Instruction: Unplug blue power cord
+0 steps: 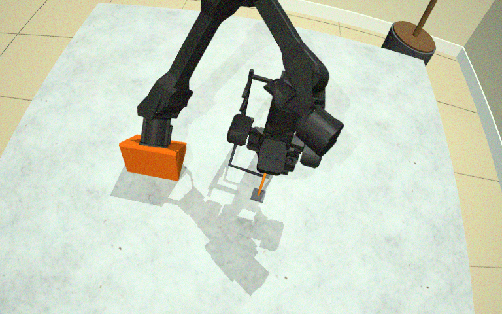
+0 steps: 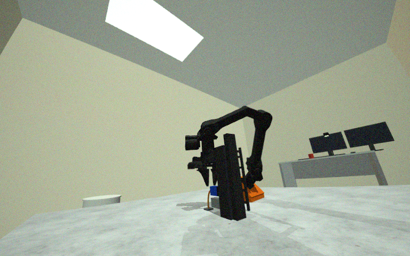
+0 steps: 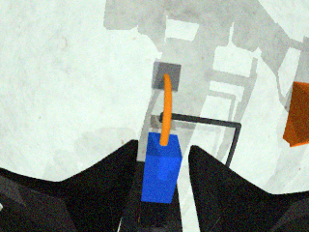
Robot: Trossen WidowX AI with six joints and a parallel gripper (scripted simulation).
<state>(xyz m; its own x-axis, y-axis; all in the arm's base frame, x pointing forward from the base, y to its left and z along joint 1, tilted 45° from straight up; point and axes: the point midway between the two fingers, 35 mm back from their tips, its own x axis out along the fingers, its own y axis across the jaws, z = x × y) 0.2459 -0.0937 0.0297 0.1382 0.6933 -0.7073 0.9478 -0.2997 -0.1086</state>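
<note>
The blue plug is 10 mm ahead of my gripper tip, 50 mm to the left of it and 10 mm below it. Also, from my gripper tip: pad: 10 mm behind, 30 mm to the right, 90 mm below; black upright strip: 40 mm ahead, 140 mm to the left, 40 mm above.
</note>
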